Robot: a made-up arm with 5 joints. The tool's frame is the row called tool.
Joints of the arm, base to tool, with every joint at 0 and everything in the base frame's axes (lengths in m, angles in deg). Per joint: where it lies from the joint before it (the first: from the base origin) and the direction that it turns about. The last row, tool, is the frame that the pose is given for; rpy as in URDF.
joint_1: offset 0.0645 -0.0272 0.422 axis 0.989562 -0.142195 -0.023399
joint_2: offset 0.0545 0.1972 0.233 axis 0 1 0
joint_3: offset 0.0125 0.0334 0.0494 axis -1 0 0
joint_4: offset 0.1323 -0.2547 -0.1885 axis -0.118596 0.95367 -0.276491
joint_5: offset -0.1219 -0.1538 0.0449 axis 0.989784 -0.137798 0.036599
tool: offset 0.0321 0.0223 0.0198 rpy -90 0 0
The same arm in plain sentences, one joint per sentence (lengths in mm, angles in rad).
The arm has five revolute joints in a row. What follows holds with every joint at zero, and every direction is one of the base frame's.
The first joint lies 64.5 mm along +x and 27.2 mm along -y and 422 mm along +z from the base frame's origin and turns about the direction (0.989562, -0.142195, -0.023399).
The second joint lies 54.5 mm along +x and 197.2 mm along +y and 233 mm along +z from the first joint and turns about +y.
The third joint lies 12.5 mm along +x and 33.4 mm along +y and 49.4 mm along +z from the second joint and turns about -x.
The fourth joint lies 132.3 mm along +x and 254.7 mm along -y and 188.5 mm along -z from the third joint and turns about the direction (-0.118596, 0.95367, -0.276491).
The fifth joint lies 121.9 mm along -x and 153.8 mm along -y and 44.9 mm along +z from the fourth joint and turns about the direction (0.989784, -0.137798, 0.036599).
The tool frame, which is the frame that the pose is given for, lies 32.1 mm along +x and 22.3 mm along +y and 19.8 mm along +z from the fifth joint; its axes are the base frame's turned by roll -1.5708, pitch 0 and yaw 0 rad (as in URDF: about the fixed x, then y, then z).

